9 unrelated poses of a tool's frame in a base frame.
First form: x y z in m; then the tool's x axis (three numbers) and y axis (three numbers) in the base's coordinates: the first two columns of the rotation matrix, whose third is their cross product.
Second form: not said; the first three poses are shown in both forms.
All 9 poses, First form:
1: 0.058, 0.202, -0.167, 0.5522, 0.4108, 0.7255, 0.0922, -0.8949, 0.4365
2: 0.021, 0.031, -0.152, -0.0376, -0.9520, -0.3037, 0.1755, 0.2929, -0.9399
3: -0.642, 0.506, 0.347, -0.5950, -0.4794, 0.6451, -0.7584, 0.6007, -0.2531
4: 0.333, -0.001, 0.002, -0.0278, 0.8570, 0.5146, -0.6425, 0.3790, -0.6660
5: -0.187, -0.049, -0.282, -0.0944, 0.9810, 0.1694, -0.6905, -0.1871, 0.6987
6: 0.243, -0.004, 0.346, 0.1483, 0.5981, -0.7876, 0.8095, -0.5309, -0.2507
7: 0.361, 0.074, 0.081, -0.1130, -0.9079, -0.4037, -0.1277, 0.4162, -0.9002
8: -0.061, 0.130, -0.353, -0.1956, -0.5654, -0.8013, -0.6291, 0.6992, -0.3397
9: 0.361, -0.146, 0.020, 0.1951, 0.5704, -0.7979, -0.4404, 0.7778, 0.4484
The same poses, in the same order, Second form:
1: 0.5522, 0.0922, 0.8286, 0.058; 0.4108, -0.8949, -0.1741, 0.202; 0.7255, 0.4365, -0.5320, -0.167; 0, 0, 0, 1
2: -0.0376, 0.1755, 0.9837, 0.021; -0.9520, 0.2929, -0.0886, 0.031; -0.3037, -0.9399, 0.1561, -0.152; 0, 0, 0, 1
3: -0.5950, -0.7584, -0.2662, -0.642; -0.4794, 0.6007, -0.6398, 0.506; 0.6451, -0.2531, -0.7210, 0.347; 0, 0, 0, 1
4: -0.0278, -0.6425, -0.7658, 0.333; 0.8570, 0.3790, -0.3491, -0.001; 0.5146, -0.6660, 0.5401, 0.002; 0, 0, 0, 1
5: -0.0944, -0.6905, 0.7171, -0.187; 0.9810, -0.1871, -0.0510, -0.049; 0.1694, 0.6987, 0.6950, -0.282; 0, 0, 0, 1
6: 0.1483, 0.8095, -0.5681, 0.243; 0.5981, -0.5309, -0.6004, -0.004; -0.7876, -0.2507, -0.5629, 0.346; 0, 0, 0, 1
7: -0.1130, -0.1277, 0.9853, 0.361; -0.9079, 0.4162, -0.0502, 0.074; -0.4037, -0.9002, -0.1630, 0.081; 0, 0, 0, 1
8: -0.1956, -0.6291, 0.7523, -0.061; -0.5654, 0.6992, 0.4377, 0.130; -0.8013, -0.3397, -0.4925, -0.353; 0, 0, 0, 1
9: 0.1951, -0.4404, 0.8764, 0.361; 0.5704, 0.7778, 0.2639, -0.146; -0.7979, 0.4484, 0.4030, 0.020; 0, 0, 0, 1
